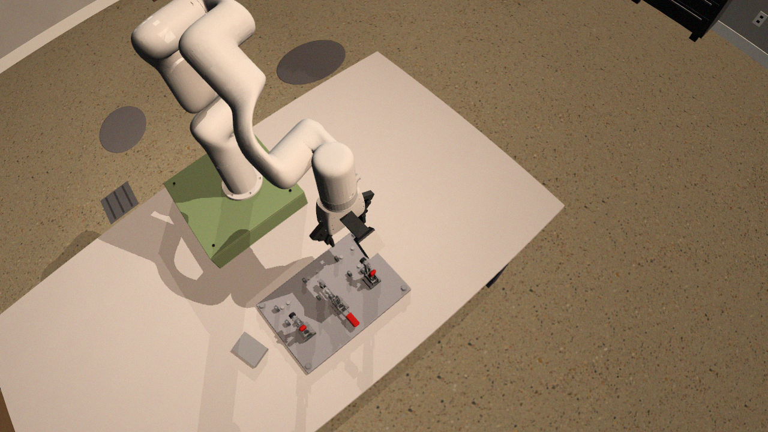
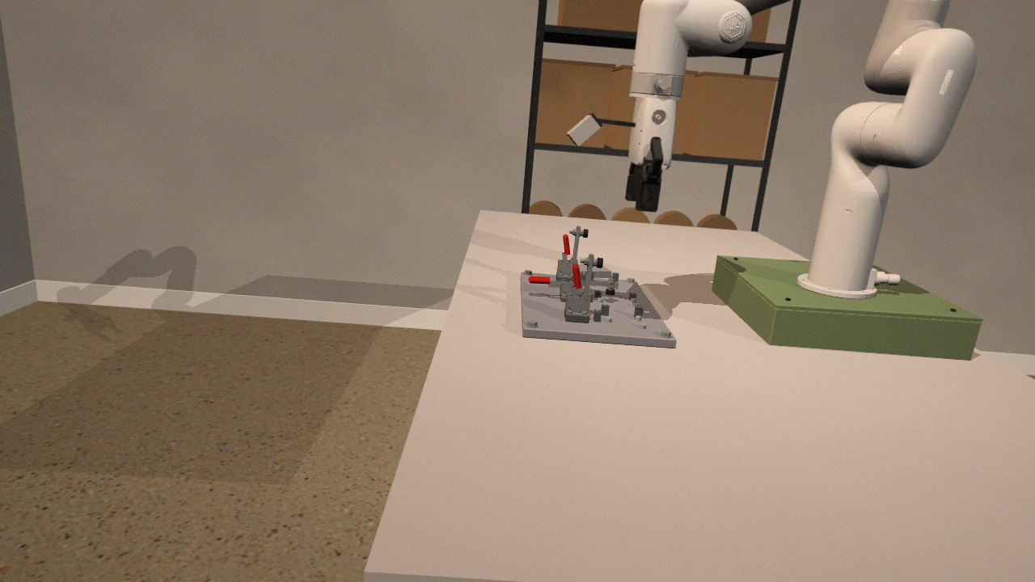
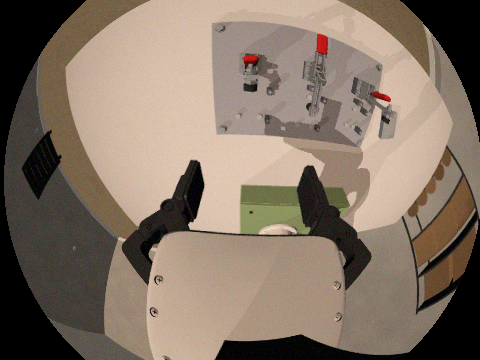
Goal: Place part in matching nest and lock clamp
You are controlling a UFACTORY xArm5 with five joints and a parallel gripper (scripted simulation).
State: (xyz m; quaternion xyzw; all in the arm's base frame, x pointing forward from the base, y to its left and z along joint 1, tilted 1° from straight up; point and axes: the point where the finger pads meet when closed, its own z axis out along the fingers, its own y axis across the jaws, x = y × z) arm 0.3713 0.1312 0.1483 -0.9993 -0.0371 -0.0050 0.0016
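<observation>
Right now the grey block is 50 mm ahead of my hand, 360 mm to the right of it and 210 mm below it. Also, from my hand: grey fixture plate (60 mm ahead, 100 mm to the right, 210 mm below).
</observation>
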